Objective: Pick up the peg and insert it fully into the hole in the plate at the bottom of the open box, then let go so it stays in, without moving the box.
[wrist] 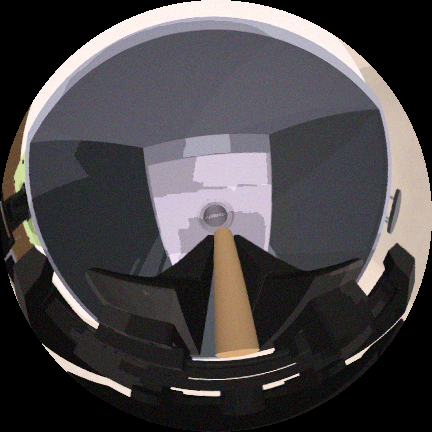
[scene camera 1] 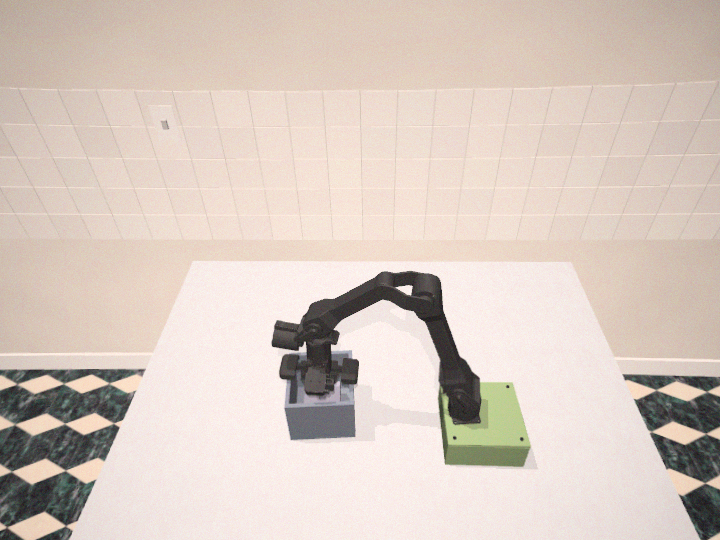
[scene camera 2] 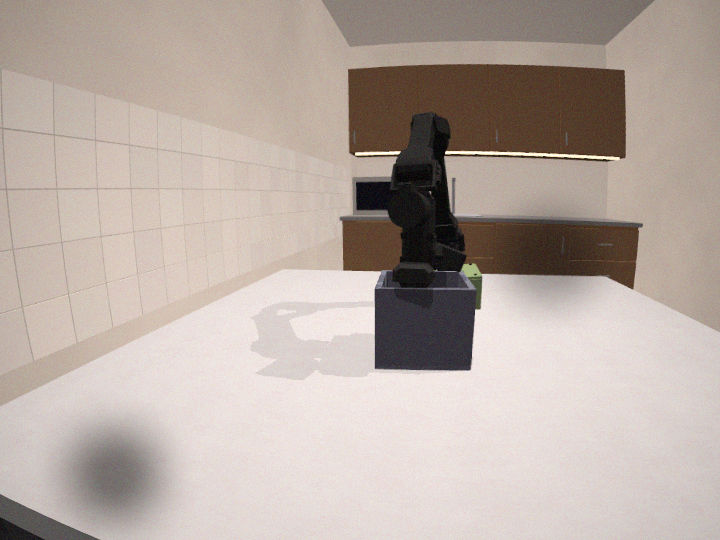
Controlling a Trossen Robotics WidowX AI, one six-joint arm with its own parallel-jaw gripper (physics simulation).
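A tan wooden peg stands lengthwise between the fingers of my gripper, which is shut on it. The fingers reach down into the open blue-grey box, so they and the peg are hidden in both scene views. The pale plate lies at the bottom of the box. The round hole in the plate shows in the wrist view, a little up and left of the peg's far end. The peg's tip appears beside the hole's rim; its height above the plate is hard to tell.
The box's walls surround the fingers on all sides. The arm's green base block stands on the white table, to the right of the box in the first scene view. A tiled wall rises behind the table.
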